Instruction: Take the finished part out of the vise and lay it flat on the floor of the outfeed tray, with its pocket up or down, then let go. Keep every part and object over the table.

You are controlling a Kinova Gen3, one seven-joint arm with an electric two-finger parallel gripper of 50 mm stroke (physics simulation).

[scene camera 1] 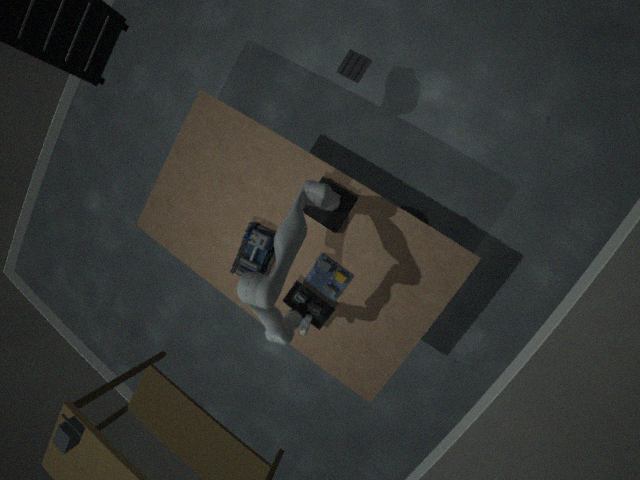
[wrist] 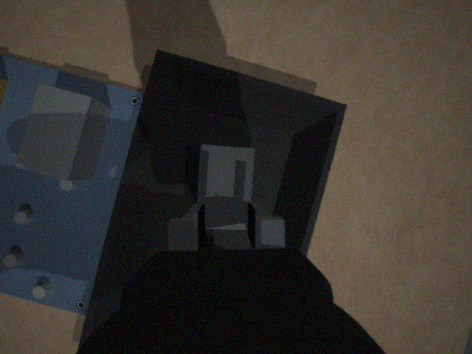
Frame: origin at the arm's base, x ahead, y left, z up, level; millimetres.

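Seen in the pictures: gripper, fingertip midpoint: (scene camera 1: 310,308) (wrist: 226,218).
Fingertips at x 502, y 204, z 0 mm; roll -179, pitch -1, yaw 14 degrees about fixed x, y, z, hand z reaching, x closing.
A point is followed by its place in that frame.
My gripper (wrist: 226,218) @[y 204, x 502, z 0 mm] is shut on the finished part (wrist: 220,170) @[y 236, x 490, z -5 mm], a light grey rectangular block. The block reaches out past the fingertips, and a raised rim and a darker recess show on its seen face. It is over the inside of the black outfeed tray (wrist: 341,116) @[y 294, x 565, z -2 mm] (scene camera 1: 293,309). Its height above the tray floor, or whether it touches, cannot be told. In the scene view the fingers are too small and dark to make out. The blue and dark fixture (scene camera 1: 254,248) @[y -193, x 401, z 42 mm] left of the arm may hold the vise; its details are too small to tell.
A blue plate (scene camera 1: 321,269) @[y 139, x 312, z -37 mm] (wrist: 60,235) @[y 154, x 375, z -37 mm] with a grey block (wrist: 55,132) @[y 235, x 374, z -1 mm], several pegs and a yellow piece (scene camera 1: 340,277) @[y 241, x 280, z -1 mm] lies against the tray's side. The arm (scene camera 1: 289,237) @[y 51, x 144, z 484 mm] rises from a black base plate (scene camera 1: 343,212) @[y 81, x 11, z 0 mm] near the edge of the tan table (scene camera 1: 206,155) @[y -752, x 159, z -45 mm].
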